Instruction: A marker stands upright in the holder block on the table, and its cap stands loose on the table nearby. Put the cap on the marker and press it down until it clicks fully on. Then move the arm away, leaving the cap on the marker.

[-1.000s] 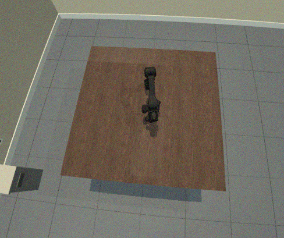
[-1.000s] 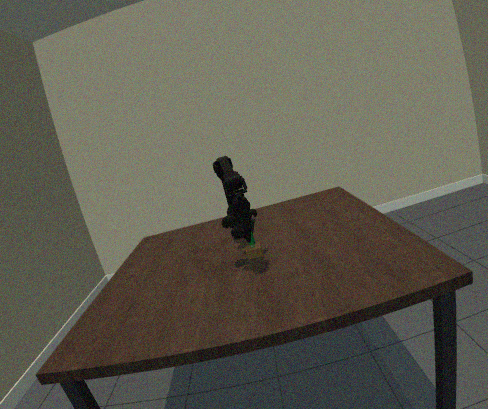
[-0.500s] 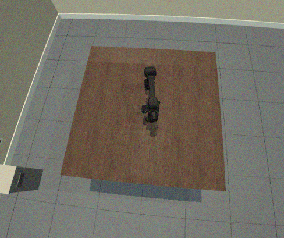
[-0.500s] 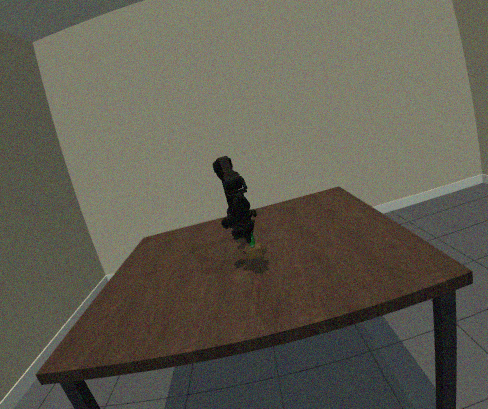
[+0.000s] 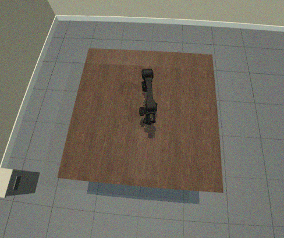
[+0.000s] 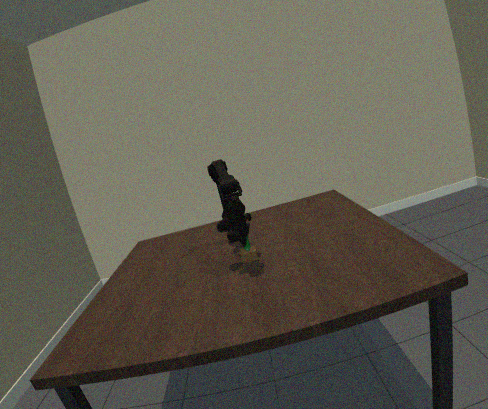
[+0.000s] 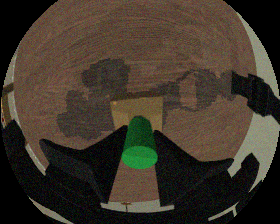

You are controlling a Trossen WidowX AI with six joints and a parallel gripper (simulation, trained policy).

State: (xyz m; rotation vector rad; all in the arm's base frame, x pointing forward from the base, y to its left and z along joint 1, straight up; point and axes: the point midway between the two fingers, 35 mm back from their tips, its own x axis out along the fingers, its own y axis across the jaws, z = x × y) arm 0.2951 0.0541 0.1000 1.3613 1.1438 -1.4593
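Right now the green marker is 1 cm above my gripper tip. Round my gripper tip: green cap (1 cm above); tan holder block (5 cm below).
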